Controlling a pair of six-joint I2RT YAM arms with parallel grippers.
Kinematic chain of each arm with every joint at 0, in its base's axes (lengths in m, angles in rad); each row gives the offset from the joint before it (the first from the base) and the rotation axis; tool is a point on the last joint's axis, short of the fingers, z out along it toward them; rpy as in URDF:
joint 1: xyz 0 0 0.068 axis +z
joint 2: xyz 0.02 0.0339 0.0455 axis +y
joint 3: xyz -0.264 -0.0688 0 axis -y
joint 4: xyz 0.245 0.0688 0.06 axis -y
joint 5: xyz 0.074 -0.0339 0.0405 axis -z
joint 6: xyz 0.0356 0 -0.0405 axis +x
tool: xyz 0 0 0 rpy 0 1.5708 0
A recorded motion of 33 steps. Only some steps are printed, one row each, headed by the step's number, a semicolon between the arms.
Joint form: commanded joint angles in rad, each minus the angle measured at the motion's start. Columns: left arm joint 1, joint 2, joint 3, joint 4, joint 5, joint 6; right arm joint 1, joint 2, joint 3, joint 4, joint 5, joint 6.
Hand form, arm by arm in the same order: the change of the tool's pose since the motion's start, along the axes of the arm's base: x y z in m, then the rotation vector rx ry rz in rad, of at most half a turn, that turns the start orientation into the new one. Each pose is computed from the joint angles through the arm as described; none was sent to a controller.
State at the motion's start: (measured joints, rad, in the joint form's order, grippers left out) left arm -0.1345 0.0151 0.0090 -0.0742 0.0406 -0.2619; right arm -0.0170 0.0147 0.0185 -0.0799 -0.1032 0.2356
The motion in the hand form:
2: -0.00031 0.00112 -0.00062 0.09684 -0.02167 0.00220; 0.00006 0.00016 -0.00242 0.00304 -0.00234 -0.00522
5: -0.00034 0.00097 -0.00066 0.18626 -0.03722 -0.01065; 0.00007 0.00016 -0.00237 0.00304 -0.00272 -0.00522
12: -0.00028 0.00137 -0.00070 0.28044 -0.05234 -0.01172; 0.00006 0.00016 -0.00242 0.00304 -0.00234 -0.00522
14: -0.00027 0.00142 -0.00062 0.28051 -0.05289 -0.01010; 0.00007 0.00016 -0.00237 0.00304 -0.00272 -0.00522
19: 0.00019 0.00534 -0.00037 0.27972 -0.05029 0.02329; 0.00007 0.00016 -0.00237 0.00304 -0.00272 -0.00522
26: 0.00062 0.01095 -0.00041 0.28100 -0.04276 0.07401; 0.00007 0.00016 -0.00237 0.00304 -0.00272 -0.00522
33: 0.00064 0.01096 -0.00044 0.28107 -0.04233 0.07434; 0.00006 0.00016 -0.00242 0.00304 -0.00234 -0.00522
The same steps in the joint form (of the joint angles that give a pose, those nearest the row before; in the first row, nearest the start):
2: 0.0096 -0.0119 -0.0038 -0.0031 -0.0003 0.0992; 0.0045 -0.0096 -0.0103 0.0034 0.0095 0.0038
5: 0.0103 -0.0119 -0.0038 -0.0035 0.0061 0.1907; 0.0045 -0.0095 -0.0103 0.0039 0.0095 0.0038
12: 0.0126 -0.0118 -0.0038 -0.0038 0.0019 0.2861; 0.0045 -0.0096 -0.0103 0.0034 0.0095 0.0038
14: 0.0126 -0.0119 -0.0038 -0.0031 0.0004 0.2861; 0.0045 -0.0095 -0.0103 0.0039 0.0095 0.0038
19: 0.0497 -0.0121 -0.0038 -0.0011 0.0043 0.2850; 0.0045 -0.0095 -0.0103 0.0039 0.0095 0.0038
26: 0.1007 -0.0119 -0.0038 -0.0012 0.0042 0.2850; 0.0045 -0.0095 -0.0103 0.0039 0.0095 0.0038
33: 0.1007 -0.0115 -0.0038 -0.0012 0.0038 0.2850; 0.0045 -0.0096 -0.0103 0.0034 0.0095 0.0038

